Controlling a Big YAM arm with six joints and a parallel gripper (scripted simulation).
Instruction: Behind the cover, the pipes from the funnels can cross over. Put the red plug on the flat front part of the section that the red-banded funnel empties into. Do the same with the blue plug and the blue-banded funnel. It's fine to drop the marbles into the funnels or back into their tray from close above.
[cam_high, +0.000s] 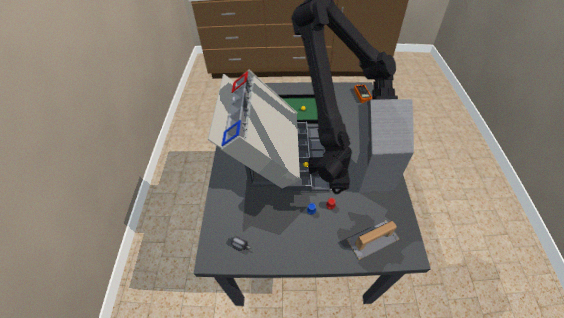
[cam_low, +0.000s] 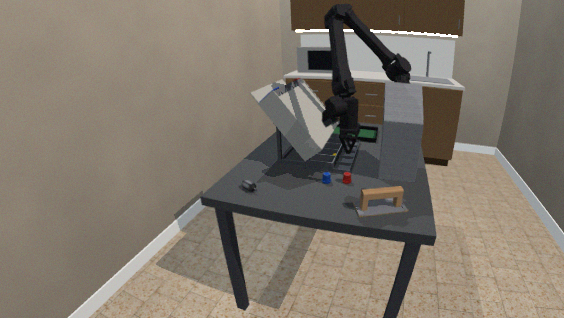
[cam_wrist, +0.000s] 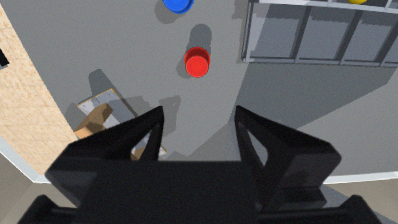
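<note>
The red plug lies 130 mm below my hand. Round my hand: blue plug (130 mm below, 80 mm ahead, 30 mm to the left); beige cover (250 mm ahead, 240 mm to the right, 60 mm above); dark object (330 mm ahead, 210 mm to the left, 130 mm below).
</note>
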